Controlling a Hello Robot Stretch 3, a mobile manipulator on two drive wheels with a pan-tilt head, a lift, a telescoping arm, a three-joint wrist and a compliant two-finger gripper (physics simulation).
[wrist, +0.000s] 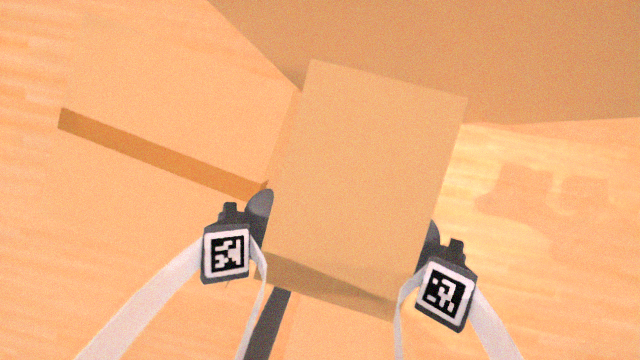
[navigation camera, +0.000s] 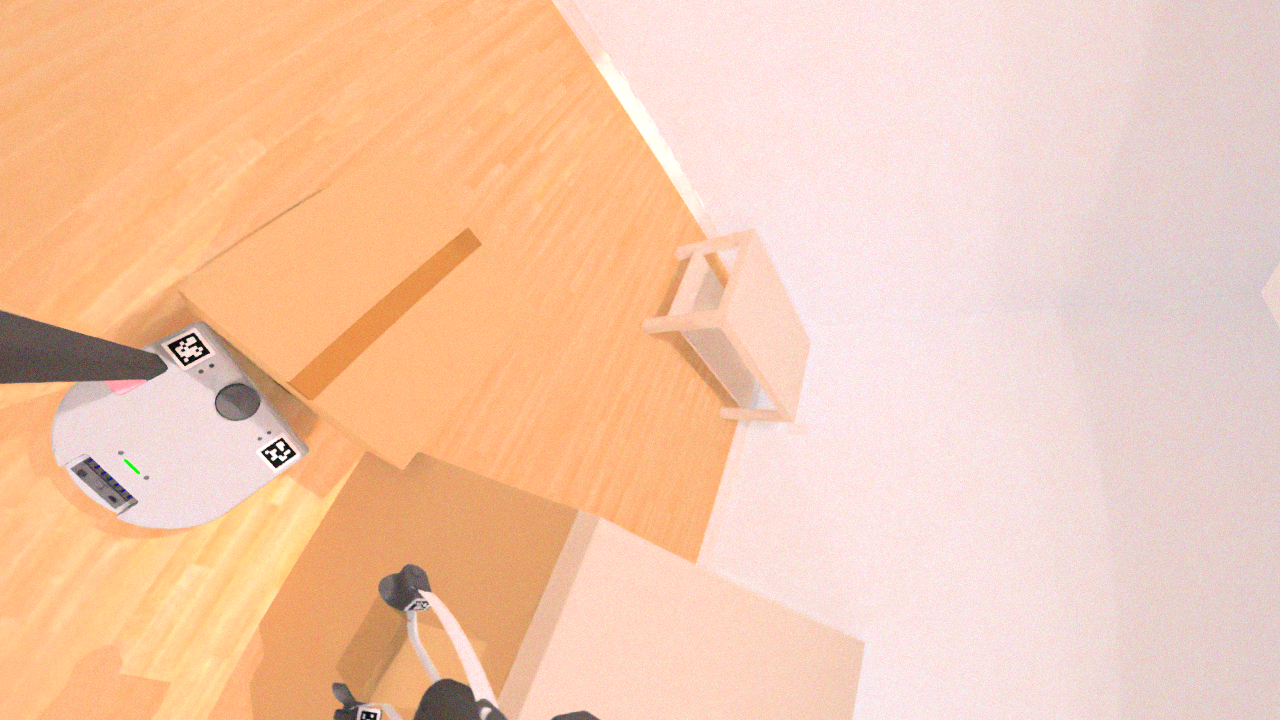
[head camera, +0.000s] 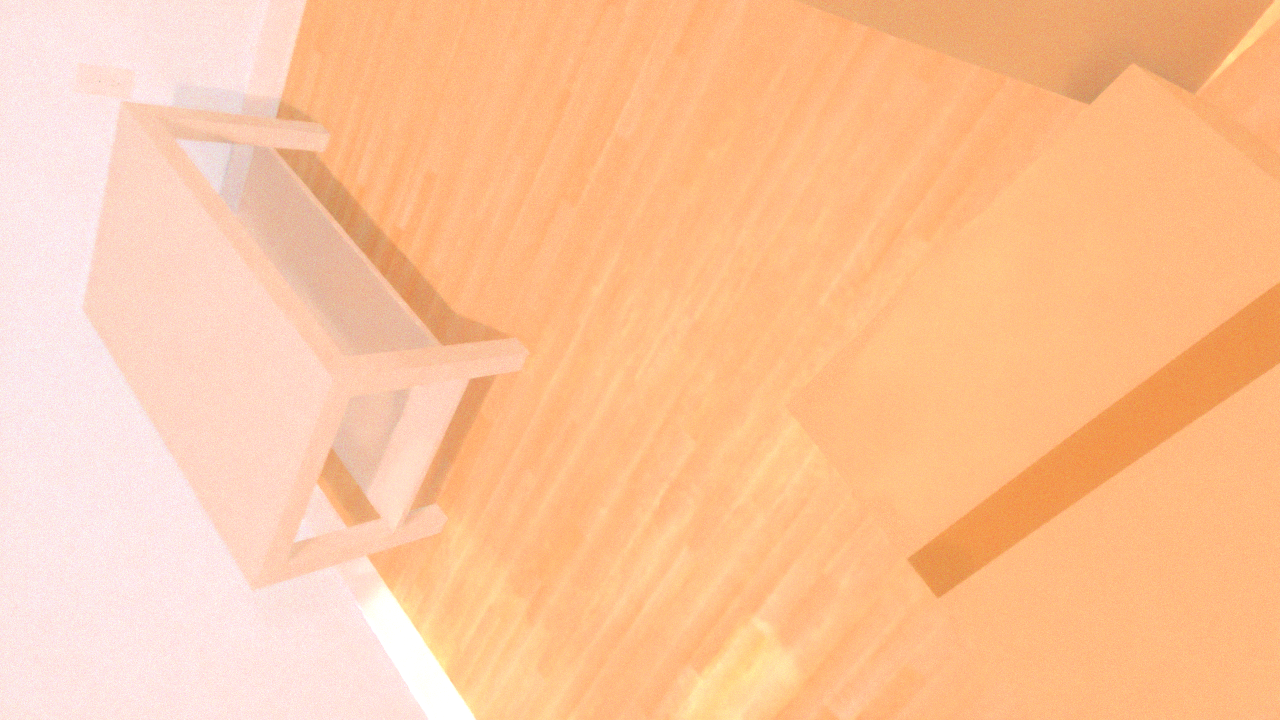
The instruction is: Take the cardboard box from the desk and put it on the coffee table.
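Seen in the pictures: gripper, fingertip midpoint: point(wrist: 338, 226) point(navigation camera: 374, 629); robot's base, origin of the base link: point(navigation camera: 236, 399).
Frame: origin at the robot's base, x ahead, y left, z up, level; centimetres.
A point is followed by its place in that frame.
Note:
My gripper point(navigation camera: 375, 642) {x -2.2, y -18.3, z 86.4 cm} point(wrist: 338, 226) {x -2.2, y -18.3, z 86.4 cm} is shut on the cardboard box point(navigation camera: 398, 671) {x -2.6, y -18.9, z 92.1 cm} point(wrist: 370, 150) {x -0.8, y -22.8, z 91.8 cm}, one finger pad against each side. The box is plain light brown and held up off the floor, slightly turned in the wrist view. It is partly hidden by the gripper in the navigation view and does not show in the head view. A small light wooden table point(head camera: 214, 295) {x 159.3, y -90.7, z 45.0 cm} point(navigation camera: 769, 331) {x 167.2, y -84.9, z 45.0 cm} with legs and a lower shelf stands by the wall. I cannot tell whether it is the coffee table. I cannot make out the desk for certain.
A large taped carton point(head camera: 984, 358) {x 36.7, y -9.5, z 40.6 cm} point(navigation camera: 358, 250) {x 30.3, y 13.6, z 40.6 cm} point(wrist: 165, 90) {x 36.1, y -10.6, z 40.6 cm} stands on the floor close against my round base point(navigation camera: 179, 429) {x -9.9, y 1.2, z 16.0 cm}. A big piece of furniture with a pale top and brown side point(head camera: 1029, 35) {x 16.4, y -27.7, z 54.7 cm} point(navigation camera: 501, 537) {x 13.0, y -29.0, z 75.3 cm} point(wrist: 450, 50) {x -4.0, y -35.9, z 69.1 cm} stands close beyond the held box.

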